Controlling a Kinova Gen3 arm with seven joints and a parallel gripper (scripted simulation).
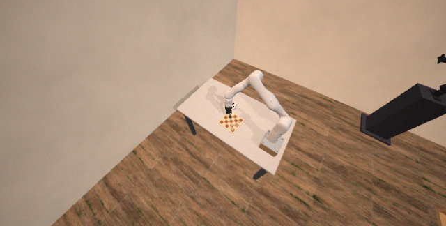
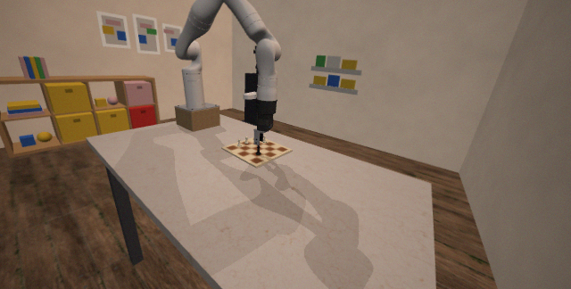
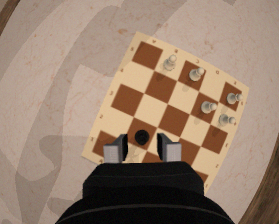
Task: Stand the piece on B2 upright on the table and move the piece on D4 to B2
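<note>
The black piece is 50 mm below my hand. From my hand the other things lie so: chessboard (40 mm behind, 40 mm to the left, 70 mm below).
</note>
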